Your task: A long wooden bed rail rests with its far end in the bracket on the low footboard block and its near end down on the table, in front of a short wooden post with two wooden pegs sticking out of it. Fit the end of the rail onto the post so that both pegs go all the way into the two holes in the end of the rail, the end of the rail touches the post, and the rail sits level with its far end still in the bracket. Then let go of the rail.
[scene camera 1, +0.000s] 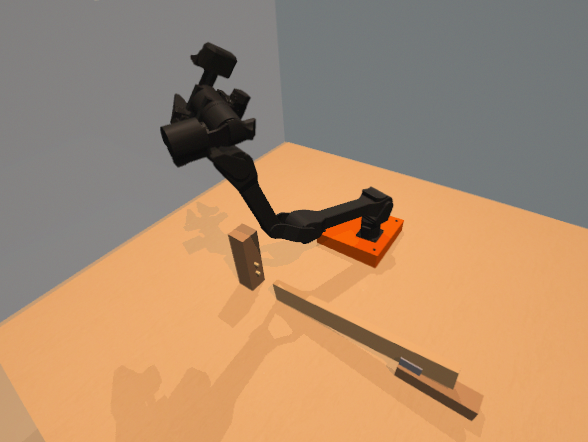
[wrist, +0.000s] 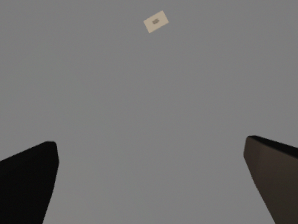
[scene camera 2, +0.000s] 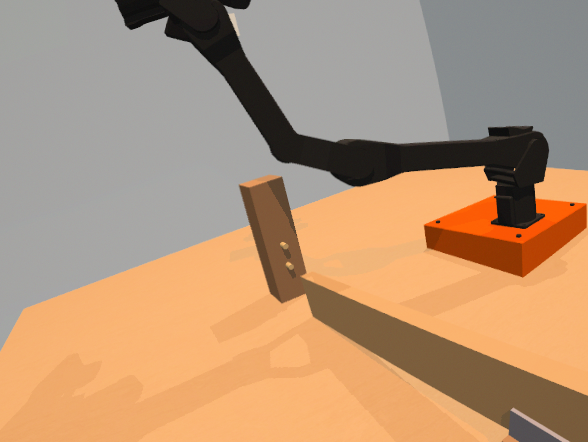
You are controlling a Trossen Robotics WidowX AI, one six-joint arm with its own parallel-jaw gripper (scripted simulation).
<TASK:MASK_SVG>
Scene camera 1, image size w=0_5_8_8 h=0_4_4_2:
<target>my gripper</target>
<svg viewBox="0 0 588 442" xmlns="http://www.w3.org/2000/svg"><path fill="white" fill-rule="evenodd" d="M234 54L213 43L205 43L198 54L191 55L192 63L202 67L204 73L199 85L194 86L188 103L180 94L174 95L171 124L195 117L199 122L203 122L204 114L208 108L220 103L229 105L241 120L251 96L239 89L234 89L231 95L228 96L224 91L219 89L216 91L213 88L217 76L229 78L237 63Z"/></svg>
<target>long wooden rail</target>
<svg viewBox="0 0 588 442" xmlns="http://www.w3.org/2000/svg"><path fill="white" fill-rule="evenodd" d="M273 283L276 300L316 319L354 341L360 342L397 362L403 357L415 366L422 368L421 374L425 377L431 378L453 390L462 367L461 364L437 355L388 330L385 331L278 279Z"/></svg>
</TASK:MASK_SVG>
